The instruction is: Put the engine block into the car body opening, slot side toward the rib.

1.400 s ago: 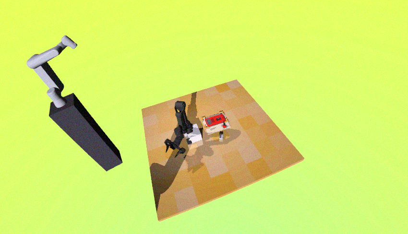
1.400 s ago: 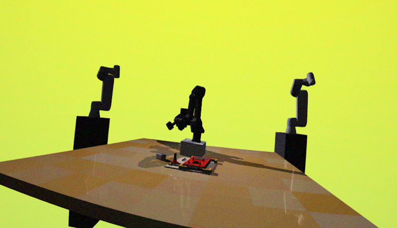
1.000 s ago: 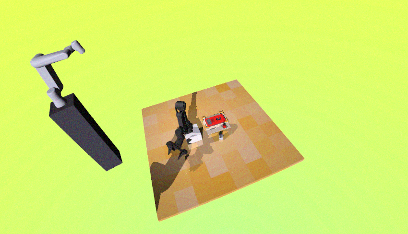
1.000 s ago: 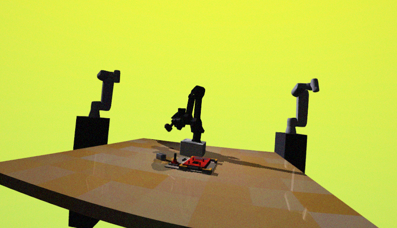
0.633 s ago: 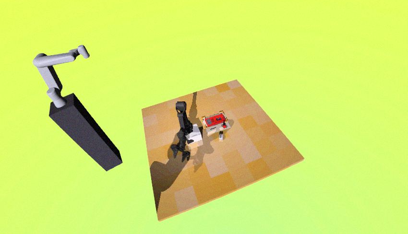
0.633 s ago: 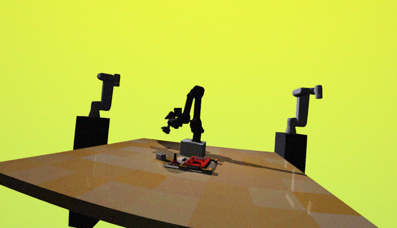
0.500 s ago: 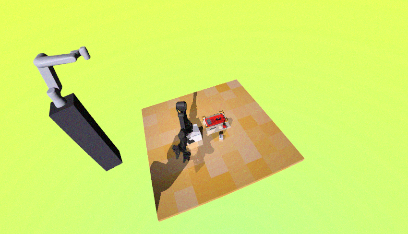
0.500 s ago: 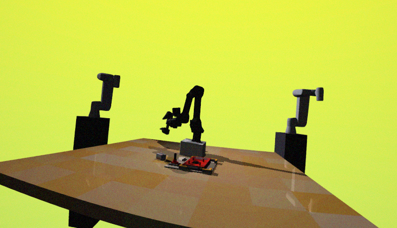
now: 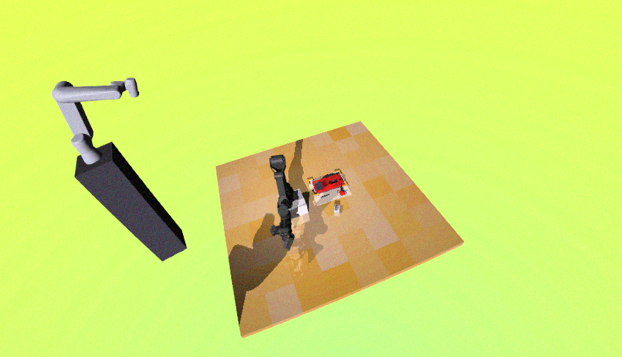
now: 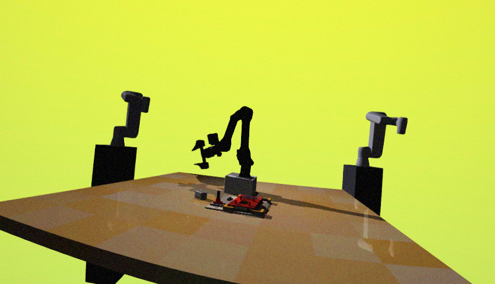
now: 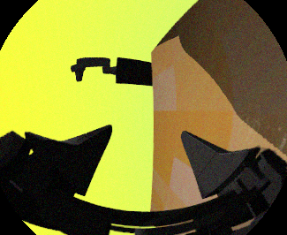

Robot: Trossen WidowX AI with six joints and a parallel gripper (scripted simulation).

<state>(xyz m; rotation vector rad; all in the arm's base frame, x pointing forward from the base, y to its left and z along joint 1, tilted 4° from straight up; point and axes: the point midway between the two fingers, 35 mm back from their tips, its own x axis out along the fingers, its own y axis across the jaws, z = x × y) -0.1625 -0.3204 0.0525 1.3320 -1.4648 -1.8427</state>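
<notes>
Now: the engine block 420 mm ahead of my gripper tip, 150 mm to the left of it and 140 mm below it. Also, from my gripper tip: pale base plate: 490 mm ahead, 350 mm to the left, 140 mm below; then black post: 520 mm ahead, 240 mm to the left, 120 mm below.
</notes>
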